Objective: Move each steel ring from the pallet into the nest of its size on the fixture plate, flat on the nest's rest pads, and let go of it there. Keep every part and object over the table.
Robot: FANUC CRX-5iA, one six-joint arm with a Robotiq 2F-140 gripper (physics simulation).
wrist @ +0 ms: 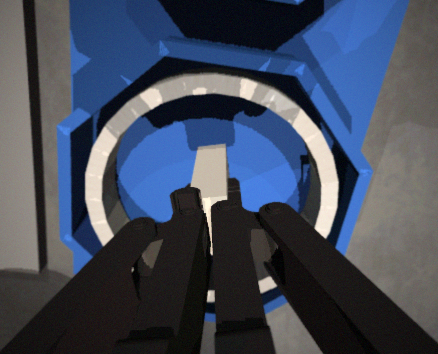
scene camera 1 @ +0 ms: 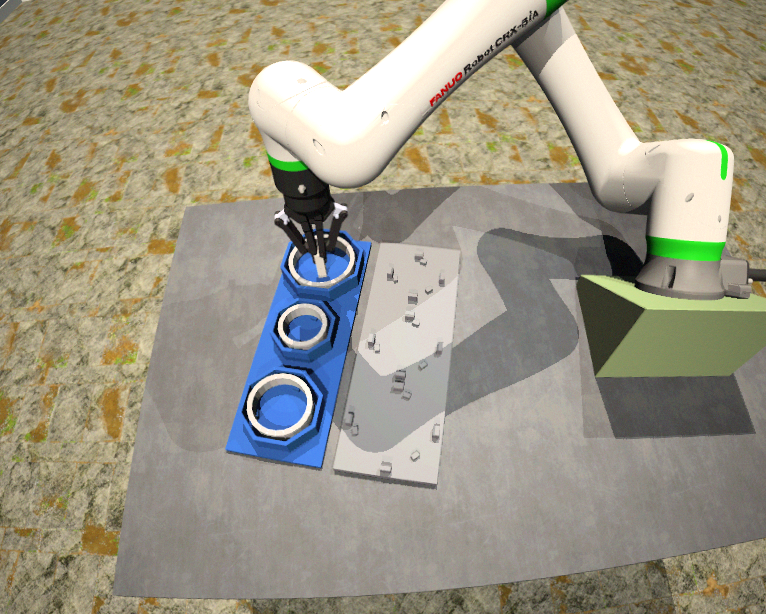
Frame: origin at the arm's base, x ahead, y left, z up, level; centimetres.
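Seen in the pictures: gripper, fingertip midpoint: (wrist: 214, 167) (scene camera 1: 322, 272); arm's base at its link origin: (scene camera 1: 678, 290).
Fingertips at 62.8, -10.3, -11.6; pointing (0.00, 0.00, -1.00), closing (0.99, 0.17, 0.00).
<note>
Offsets run from my fingertips to a thing's top centre, as dx, dy, dz. "pt": to the spot under its first point. Level surfaces: height alone.
Three pale steel rings sit in octagonal blue holders on the blue pallet (scene camera 1: 310, 455) (wrist: 370, 75): a far ring (scene camera 1: 292, 263) (wrist: 94, 185), a smaller middle ring @(pt +5.1, +14.5, +3.1) (scene camera 1: 281, 326) and a near ring @(pt -1.9, +28.7, +3.1) (scene camera 1: 310, 404). My gripper (scene camera 1: 320, 267) (wrist: 214, 167) is shut and empty. Its pale fingertips show within the far ring's opening, apart from its wall in the wrist view; their exact height is hard to tell. The grey fixture plate @(-16.5, +16.0, +0.4) (scene camera 1: 358, 460) (wrist: 15, 125) lies beside the pallet, with small raised blocks and pads and no ring on it.
The raised walls of the far holder (scene camera 1: 287, 281) (wrist: 64, 185) surround the far ring. The arm's base stands on a green block (scene camera 1: 690, 345) at the right of the grey table @(dz -0.8) (scene camera 1: 511, 511). The pallet and the fixture plate lie close together, with a narrow gap.
</note>
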